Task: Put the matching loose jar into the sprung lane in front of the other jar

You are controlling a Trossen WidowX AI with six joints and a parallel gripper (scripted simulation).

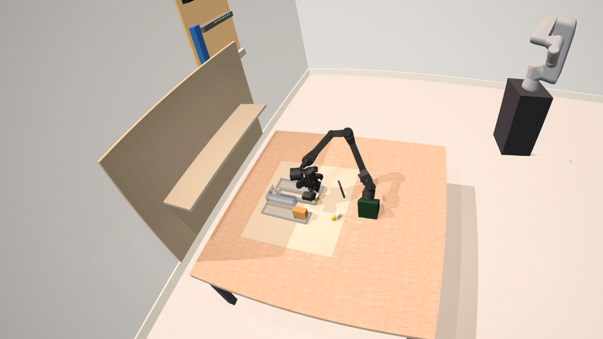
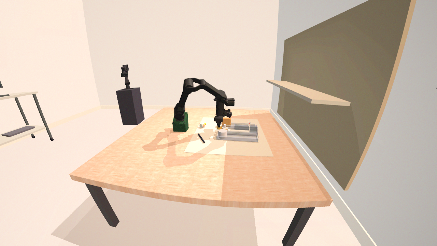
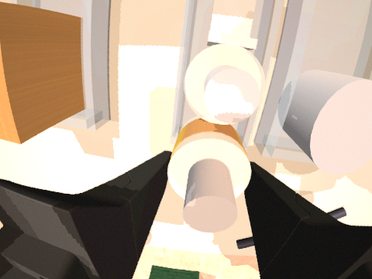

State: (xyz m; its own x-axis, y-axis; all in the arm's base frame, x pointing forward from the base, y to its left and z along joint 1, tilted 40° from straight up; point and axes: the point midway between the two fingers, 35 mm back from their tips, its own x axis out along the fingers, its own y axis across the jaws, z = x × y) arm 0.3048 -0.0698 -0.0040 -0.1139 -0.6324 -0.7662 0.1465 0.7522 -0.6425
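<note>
Now: the pale grey cylinder 2 cm ahead of my gripper tip, 9 cm to the right of it and 2 cm below it. The rest, counted from my gripper tip: sprung lane (18 cm ahead, 1 cm to the right, 3 cm below); then black pen (13 cm behind, 11 cm to the right, 4 cm below).
</note>
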